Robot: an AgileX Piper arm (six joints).
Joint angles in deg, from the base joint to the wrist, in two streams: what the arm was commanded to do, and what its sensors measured. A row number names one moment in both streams.
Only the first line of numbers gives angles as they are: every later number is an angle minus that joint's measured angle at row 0.
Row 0, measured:
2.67 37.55 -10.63 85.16 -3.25 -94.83
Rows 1 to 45, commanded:
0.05 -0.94 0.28 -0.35 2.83 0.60
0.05 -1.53 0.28 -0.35 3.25 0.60
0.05 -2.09 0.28 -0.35 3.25 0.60
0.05 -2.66 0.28 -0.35 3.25 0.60
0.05 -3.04 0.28 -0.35 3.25 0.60
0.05 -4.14 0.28 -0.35 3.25 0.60
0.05 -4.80 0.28 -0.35 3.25 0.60
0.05 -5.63 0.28 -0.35 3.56 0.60
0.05 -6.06 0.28 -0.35 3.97 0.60
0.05 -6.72 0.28 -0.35 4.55 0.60
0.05 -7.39 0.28 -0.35 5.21 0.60
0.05 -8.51 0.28 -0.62 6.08 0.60
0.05 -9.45 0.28 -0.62 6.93 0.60
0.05 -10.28 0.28 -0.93 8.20 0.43
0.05 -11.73 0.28 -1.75 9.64 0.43
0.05 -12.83 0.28 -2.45 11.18 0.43
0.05 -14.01 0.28 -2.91 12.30 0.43
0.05 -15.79 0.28 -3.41 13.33 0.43
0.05 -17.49 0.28 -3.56 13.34 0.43
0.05 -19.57 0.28 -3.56 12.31 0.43
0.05 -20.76 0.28 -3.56 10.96 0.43
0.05 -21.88 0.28 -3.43 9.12 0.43
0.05 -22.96 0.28 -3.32 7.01 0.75
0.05 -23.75 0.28 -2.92 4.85 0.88
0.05 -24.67 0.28 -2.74 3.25 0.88
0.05 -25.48 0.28 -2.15 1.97 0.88
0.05 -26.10 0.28 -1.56 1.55 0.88
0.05 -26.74 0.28 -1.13 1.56 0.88
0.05 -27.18 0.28 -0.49 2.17 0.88
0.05 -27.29 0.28 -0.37 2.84 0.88
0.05 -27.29 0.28 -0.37 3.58 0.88
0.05 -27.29 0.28 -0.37 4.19 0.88
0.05 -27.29 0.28 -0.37 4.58 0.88
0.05 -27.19 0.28 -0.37 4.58 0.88
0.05 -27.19 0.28 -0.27 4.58 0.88
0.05 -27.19 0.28 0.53 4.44 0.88
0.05 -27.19 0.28 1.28 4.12 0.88
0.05 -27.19 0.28 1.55 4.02 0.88
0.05 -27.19 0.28 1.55 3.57 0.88
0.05 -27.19 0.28 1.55 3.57 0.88
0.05 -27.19 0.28 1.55 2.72 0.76
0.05 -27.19 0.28 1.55 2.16 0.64
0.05 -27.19 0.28 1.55 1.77 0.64
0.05 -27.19 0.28 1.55 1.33 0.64
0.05 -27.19 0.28 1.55 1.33 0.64
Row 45, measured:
0.00 -26.88 0.08 1.10 2.71 0.58
